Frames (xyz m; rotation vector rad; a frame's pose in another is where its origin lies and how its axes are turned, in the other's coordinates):
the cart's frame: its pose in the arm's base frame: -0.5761 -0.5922 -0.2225 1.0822 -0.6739 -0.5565
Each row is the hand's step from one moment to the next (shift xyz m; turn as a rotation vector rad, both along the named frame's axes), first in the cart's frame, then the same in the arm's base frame.
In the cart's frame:
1: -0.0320 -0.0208 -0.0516 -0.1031 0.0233 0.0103
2: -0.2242 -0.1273 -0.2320 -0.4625 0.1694 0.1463
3: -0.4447 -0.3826 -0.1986 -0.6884 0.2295 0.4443
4: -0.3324 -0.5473 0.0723 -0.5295 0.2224 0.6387
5: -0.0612 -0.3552 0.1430 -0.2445 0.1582 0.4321
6: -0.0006 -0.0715 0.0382 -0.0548 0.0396 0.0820
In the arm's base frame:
1: 0.0144 0.0461 -0.0423 -0.0753 0.0749 0.0019
2: 0.0077 0.2510 -0.2392 -0.4055 0.2994 0.0998
3: -0.1873 0.2909 -0.5137 -0.7713 0.2999 0.1979
4: -0.3236 -0.0135 -0.5571 -0.8068 0.0677 0.2867
5: -0.1759 -0.1756 -0.2976 -0.4683 -0.0313 0.2263
6: -0.0344 -0.0493 -0.0544 -0.0937 0.0035 0.0499

